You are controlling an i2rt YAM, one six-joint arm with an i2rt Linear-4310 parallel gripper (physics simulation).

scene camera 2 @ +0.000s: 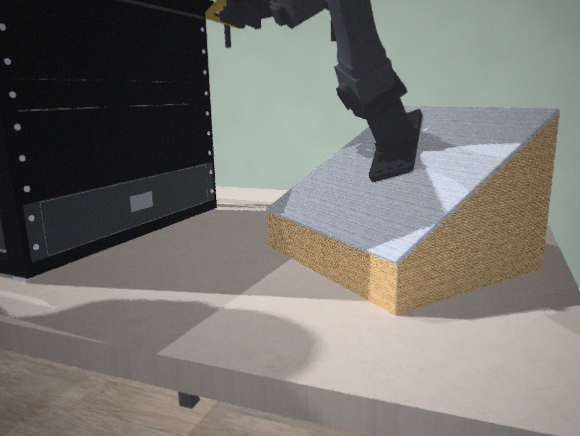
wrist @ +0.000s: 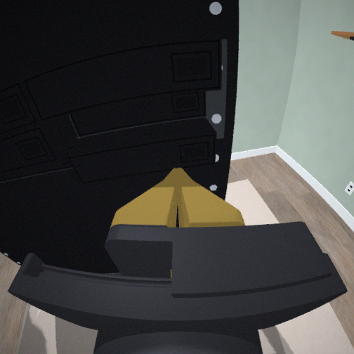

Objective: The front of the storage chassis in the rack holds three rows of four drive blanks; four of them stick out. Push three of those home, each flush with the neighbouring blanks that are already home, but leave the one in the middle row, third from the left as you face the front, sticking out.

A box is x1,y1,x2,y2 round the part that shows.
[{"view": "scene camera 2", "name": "black rack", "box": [0,0,216,282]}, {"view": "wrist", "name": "my gripper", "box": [8,167,347,353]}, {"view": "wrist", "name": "black rack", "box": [0,0,238,274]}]
